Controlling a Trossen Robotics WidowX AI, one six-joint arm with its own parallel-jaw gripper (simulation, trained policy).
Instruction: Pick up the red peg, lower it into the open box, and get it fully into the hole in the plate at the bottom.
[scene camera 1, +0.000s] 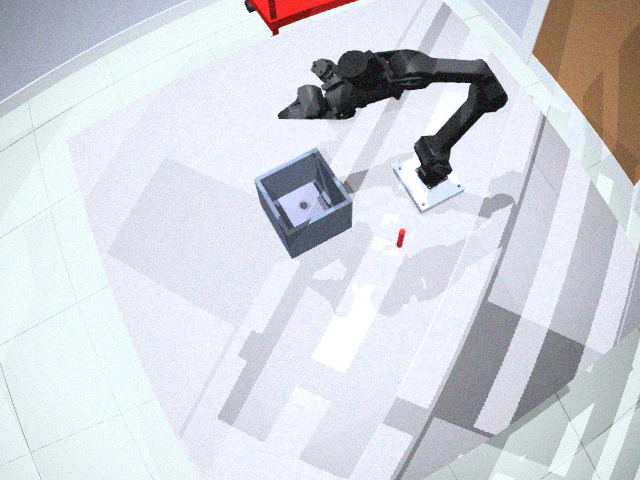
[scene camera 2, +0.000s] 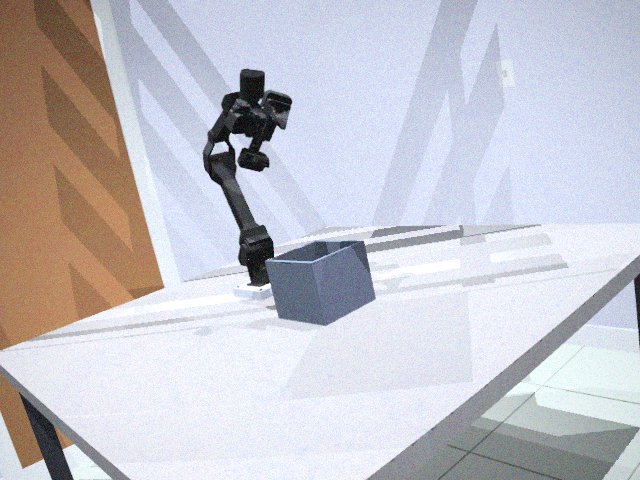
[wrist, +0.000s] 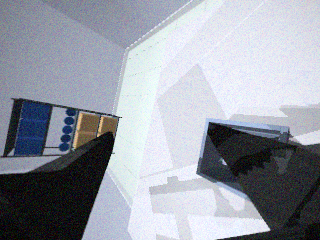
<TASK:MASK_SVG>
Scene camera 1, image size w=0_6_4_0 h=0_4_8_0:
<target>gripper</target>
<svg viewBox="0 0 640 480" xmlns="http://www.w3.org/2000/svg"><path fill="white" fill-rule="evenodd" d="M368 104L362 99L358 88L341 76L336 63L330 59L321 58L314 61L311 71L324 83L320 85L321 88L310 84L297 87L296 99L290 106L278 113L277 116L279 119L346 120L354 117L356 113L355 108L363 109Z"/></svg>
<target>grey-blue box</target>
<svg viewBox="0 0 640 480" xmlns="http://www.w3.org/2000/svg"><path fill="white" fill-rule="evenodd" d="M317 147L253 178L261 206L291 259L352 227L353 200ZM312 182L329 209L291 228L279 208L278 198Z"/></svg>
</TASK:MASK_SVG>
